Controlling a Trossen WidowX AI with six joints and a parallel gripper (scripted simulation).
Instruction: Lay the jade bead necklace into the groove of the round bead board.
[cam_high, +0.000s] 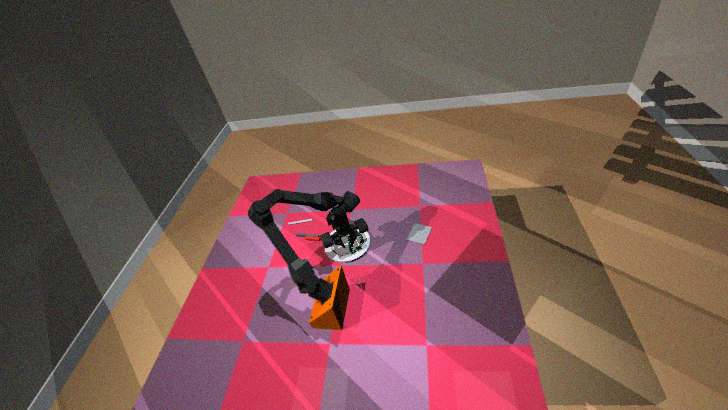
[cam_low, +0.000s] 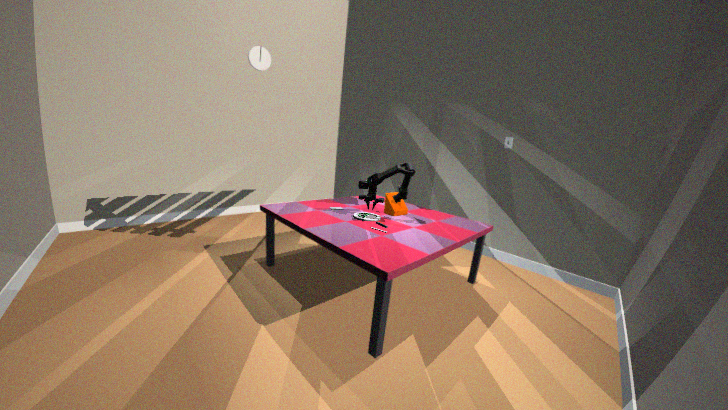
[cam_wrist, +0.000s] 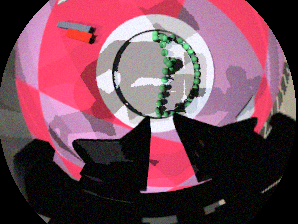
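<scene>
The round white bead board lies 5 cm ahead of my gripper tip, 4 cm below it and 2 cm to the left of it. From my gripper tip the other things lie so: red-handled tool (19 cm to the left, 10 cm ahead, 4 cm below); then flat grey pad (29 cm to the right, 8 cm ahead, 4 cm below); then thin white rod (26 cm to the left, 20 cm ahead, 4 cm below).
</scene>
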